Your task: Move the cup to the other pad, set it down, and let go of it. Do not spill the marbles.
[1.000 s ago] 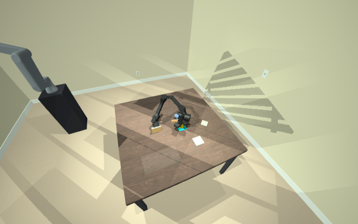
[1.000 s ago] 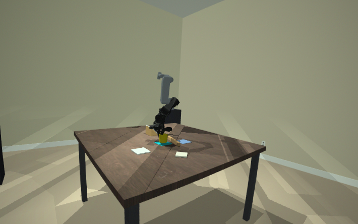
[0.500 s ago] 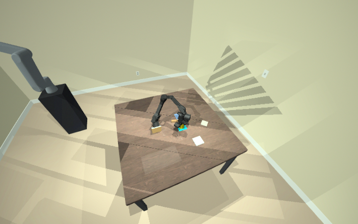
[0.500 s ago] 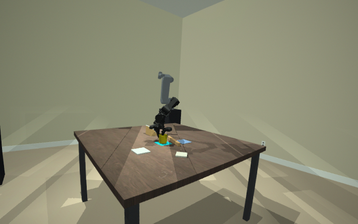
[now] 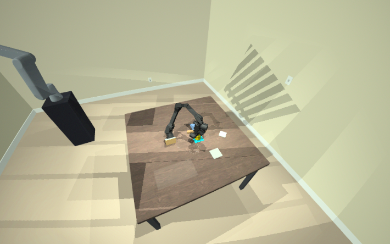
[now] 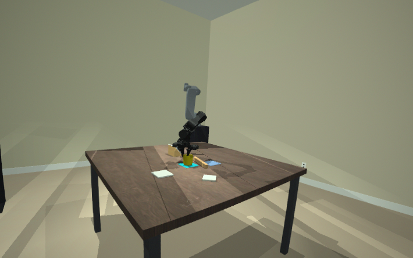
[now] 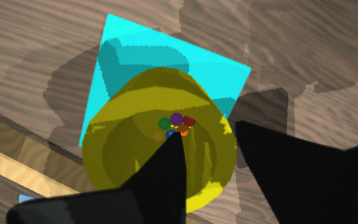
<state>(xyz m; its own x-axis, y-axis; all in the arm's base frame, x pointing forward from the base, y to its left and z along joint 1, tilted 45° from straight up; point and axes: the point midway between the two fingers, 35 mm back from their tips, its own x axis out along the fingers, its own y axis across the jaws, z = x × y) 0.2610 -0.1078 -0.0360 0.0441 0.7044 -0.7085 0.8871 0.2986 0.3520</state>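
My gripper tip is now 2 cm short of the yellow cup, 1 cm to the right of it and 2 cm above it. The rest, counted from my gripper tip: wooden bar: 5 cm ahead, 10 cm to the left, 5 cm below; blue marble: 1 cm ahead, 3 cm to the left, 4 cm below; cyan pad: 3 cm ahead, 1 cm to the left, 6 cm below.
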